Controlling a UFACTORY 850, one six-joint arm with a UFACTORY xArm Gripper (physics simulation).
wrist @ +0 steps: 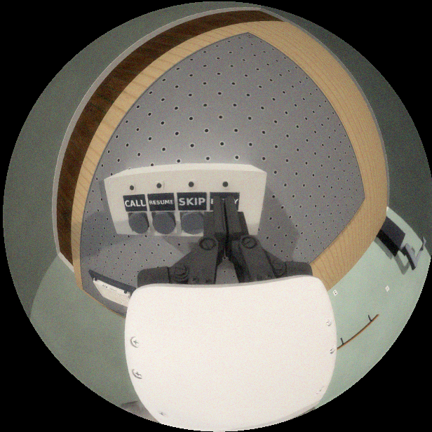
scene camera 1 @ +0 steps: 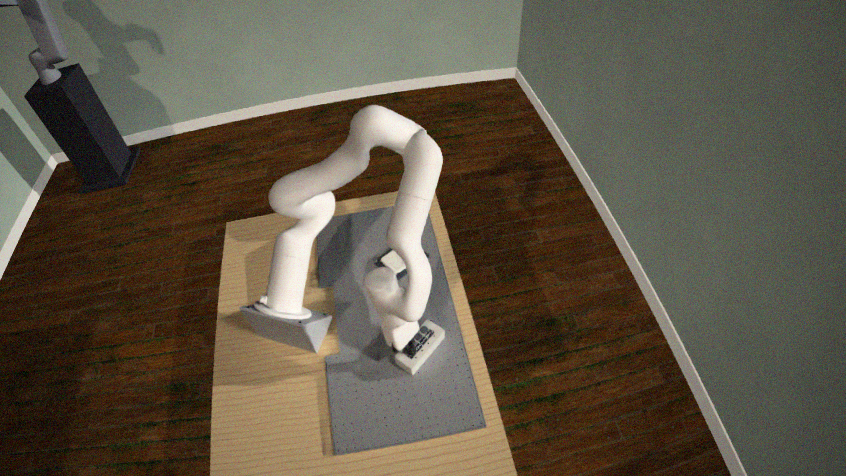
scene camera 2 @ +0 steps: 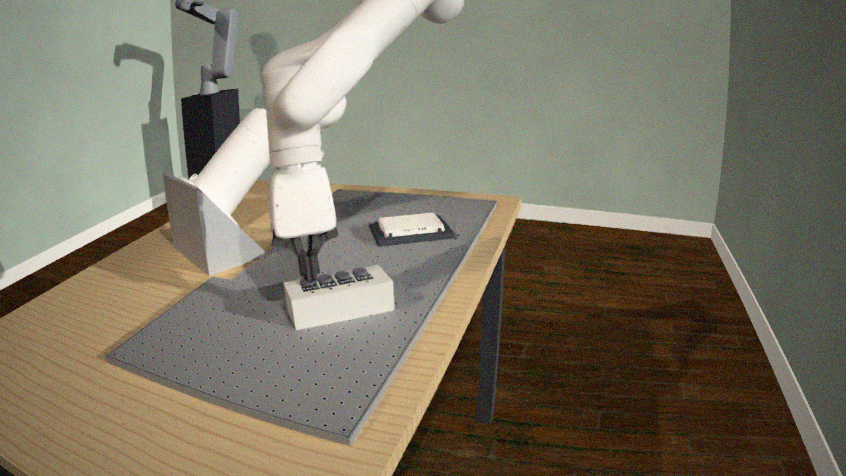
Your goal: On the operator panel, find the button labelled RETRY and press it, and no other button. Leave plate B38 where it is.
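The white operator panel [scene camera 1: 412, 364] [scene camera 2: 343, 309] [wrist: 190, 172] stands on the grey board. In the wrist view its CALL button [wrist: 138, 223], RESUME button [wrist: 163, 223] and SKIP button [wrist: 192, 223] show uncovered. The RETRY label [wrist: 215, 202] is partly covered by my fingers, which hide its button there. My gripper [scene camera 2: 308, 278] [wrist: 221, 209] is shut and empty, pointing down, its tips at the RETRY button at the panel's left end in scene camera 2. Exact contact and button depth cannot be told. Plate B38 [scene camera 1: 392, 261] [scene camera 2: 411, 224] [wrist: 111, 291] lies flat on its dark holder [scene camera 2: 385, 239].
The grey perforated board [scene camera 1: 402, 408] [scene camera 2: 254, 367] [wrist: 220, 95] lies on the wooden table [scene camera 1: 266, 426] [scene camera 2: 65, 390]. The arm's grey wedge mount [scene camera 1: 289, 334] [scene camera 2: 204, 236] stands beside the board. A black pedestal [scene camera 1: 82, 127] [scene camera 2: 210, 127] with another arm stands away from the table.
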